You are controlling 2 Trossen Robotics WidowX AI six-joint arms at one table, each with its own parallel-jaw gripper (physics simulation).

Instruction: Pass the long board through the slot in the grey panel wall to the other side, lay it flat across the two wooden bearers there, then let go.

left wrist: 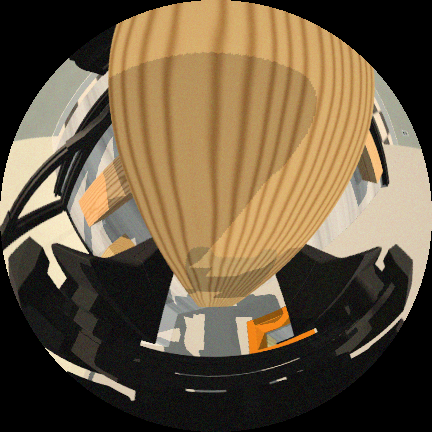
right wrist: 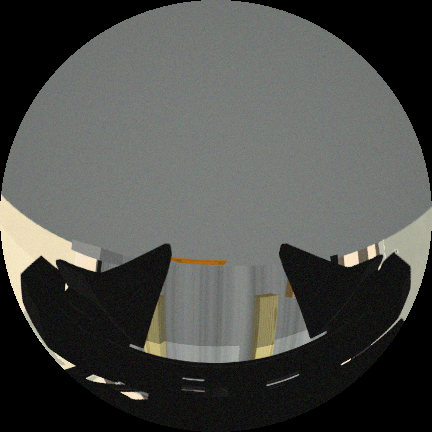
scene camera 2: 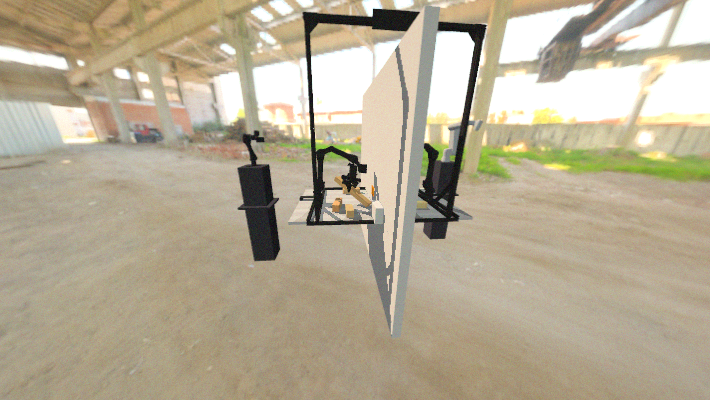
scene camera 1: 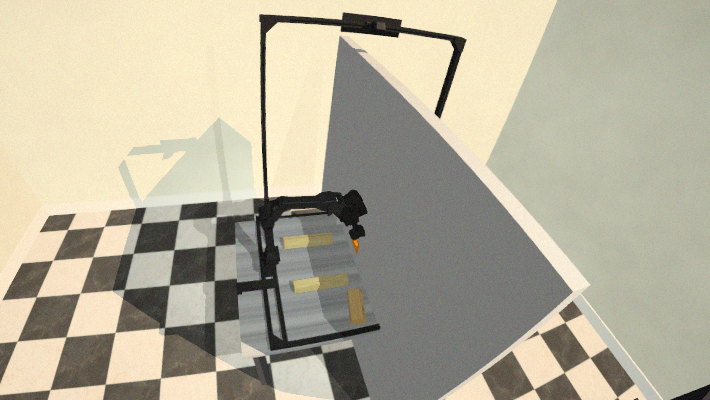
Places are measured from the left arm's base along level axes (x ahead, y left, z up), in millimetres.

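Where they show: left gripper, fingertip midpoint: (left wrist: 224, 232) (scene camera 2: 350, 191); right gripper, fingertip midpoint: (right wrist: 227, 250); right arm's base, origin of the base link: (right wrist: 215, 392) (scene camera 2: 428, 198) (scene camera 1: 268, 271).
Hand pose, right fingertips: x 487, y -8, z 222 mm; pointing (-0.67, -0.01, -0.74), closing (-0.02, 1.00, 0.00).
Each offset is from my right fingertips to the top centre of the thing. "pt": to the spot under its first point.
The long board (scene camera 2: 361, 196) (left wrist: 215, 150) is held in the air by my left gripper (scene camera 2: 350, 186) (left wrist: 224, 232), which is shut on it. In scene camera 2 it slants, its right end lower and near the panel wall (scene camera 1: 425, 225) (scene camera 2: 384, 125) (right wrist: 215, 125). An orange slot frame {dx -29, dy -36, dz -104 mm} (scene camera 1: 356, 245) (scene camera 2: 373, 191) (left wrist: 255, 340) (right wrist: 200, 261) shows at the wall. My right gripper (scene camera 1: 357, 232) (right wrist: 227, 250) is open and empty on the grey side, near the wall by the orange frame. Two pale wooden bearers, one {dx +208, dy -149, dz -197 mm} (scene camera 1: 307, 241) (right wrist: 156, 330) and another {dx +198, dy +115, dz -197 mm} (scene camera 1: 320, 283) (right wrist: 266, 325), lie there parallel and apart.
A wooden block {dx +69, dy +262, dz -203 mm} (scene camera 1: 356, 306) lies close to the wall on the bearers' side. On the left arm's side, blocks {dx -332, dy -120, dz -191 mm} (scene camera 2: 337, 205) {dx -251, dy -250, dz -191 mm} (scene camera 2: 349, 211) (left wrist: 105, 197) {dx -202, dy +256, dz -197 mm} (left wrist: 372, 162) lie on the table. A black frame (scene camera 1: 263, 110) (scene camera 2: 311, 90) stands over both sides. A white block {pt dx -86, dy -407, dz -169 mm} (scene camera 2: 378, 212) sits at the wall.
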